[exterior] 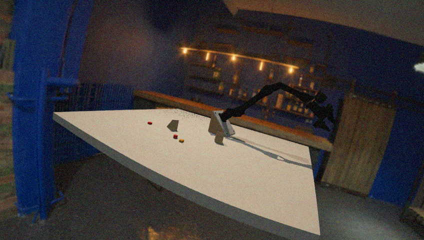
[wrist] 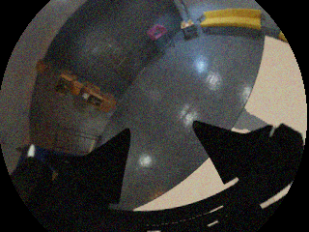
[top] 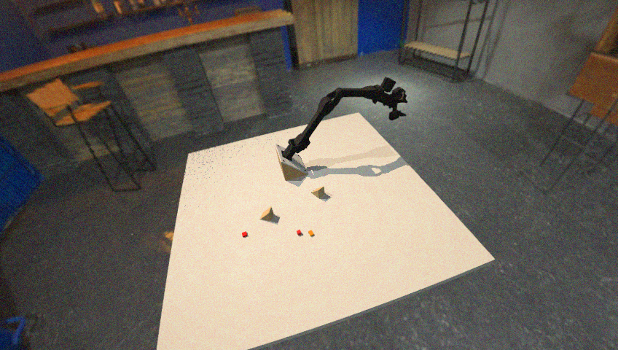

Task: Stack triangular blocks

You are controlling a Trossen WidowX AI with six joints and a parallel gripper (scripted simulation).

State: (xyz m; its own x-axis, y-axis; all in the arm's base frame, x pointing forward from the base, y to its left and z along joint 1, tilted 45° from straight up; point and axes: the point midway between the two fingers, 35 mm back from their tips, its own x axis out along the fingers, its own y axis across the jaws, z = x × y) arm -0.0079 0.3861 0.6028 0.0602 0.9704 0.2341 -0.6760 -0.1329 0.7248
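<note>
My gripper tip is 490 mm short of the orange cube, 710 mm to the left of it and 230 mm above it.
</note>
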